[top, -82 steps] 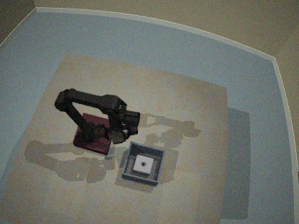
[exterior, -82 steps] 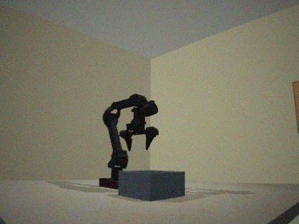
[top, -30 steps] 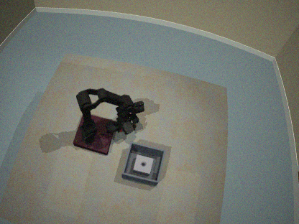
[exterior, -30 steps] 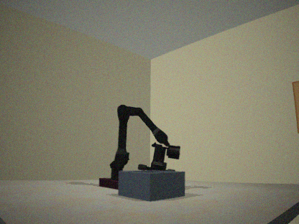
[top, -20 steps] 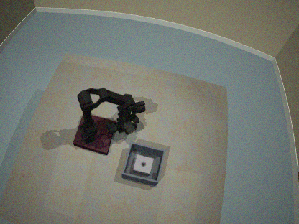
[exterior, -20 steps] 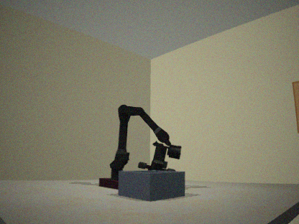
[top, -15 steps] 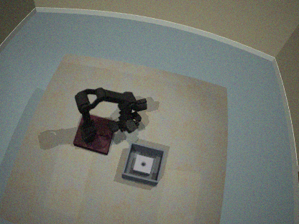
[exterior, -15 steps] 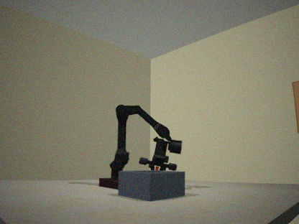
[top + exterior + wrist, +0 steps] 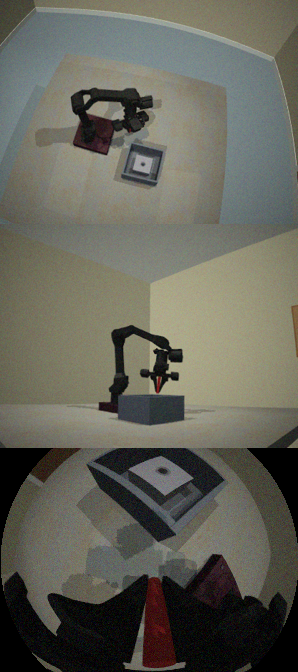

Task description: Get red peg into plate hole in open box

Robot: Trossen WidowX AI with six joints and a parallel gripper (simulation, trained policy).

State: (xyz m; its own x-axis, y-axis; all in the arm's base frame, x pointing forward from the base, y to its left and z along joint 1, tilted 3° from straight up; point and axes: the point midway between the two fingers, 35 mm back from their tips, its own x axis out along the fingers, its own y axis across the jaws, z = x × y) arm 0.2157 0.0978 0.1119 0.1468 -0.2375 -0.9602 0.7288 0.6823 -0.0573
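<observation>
Now: gripper tip 14 cm to the left of the grey-blue box, 12 cm short of it and 8 cm above it. From my gripper tip the other things lie so: red peg (3 cm above, 1 cm to the left, 1 cm behind).
</observation>
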